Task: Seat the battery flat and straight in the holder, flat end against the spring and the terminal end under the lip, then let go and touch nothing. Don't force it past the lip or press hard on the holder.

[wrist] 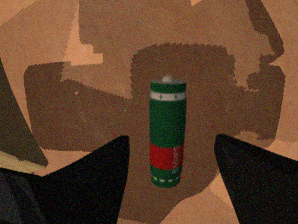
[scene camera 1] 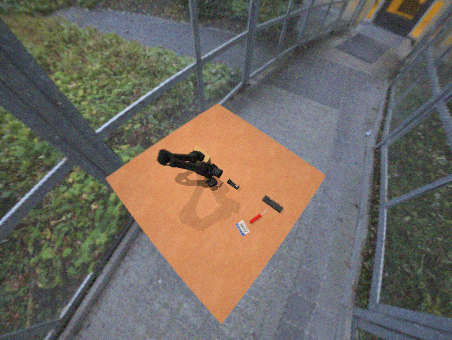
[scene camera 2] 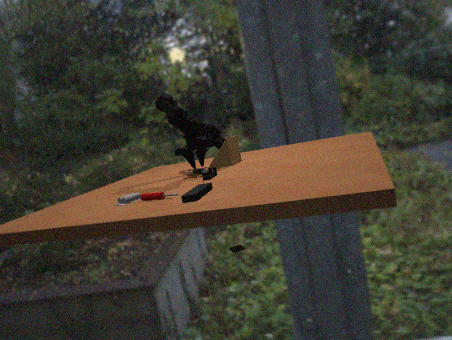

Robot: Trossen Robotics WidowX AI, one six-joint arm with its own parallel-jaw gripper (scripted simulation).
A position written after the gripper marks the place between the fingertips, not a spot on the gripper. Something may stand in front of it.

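Note:
Gripper (scene camera 2: 198,167) visible, also in the wrist view (wrist: 173,143). Battery (wrist: 167,95) in sight.

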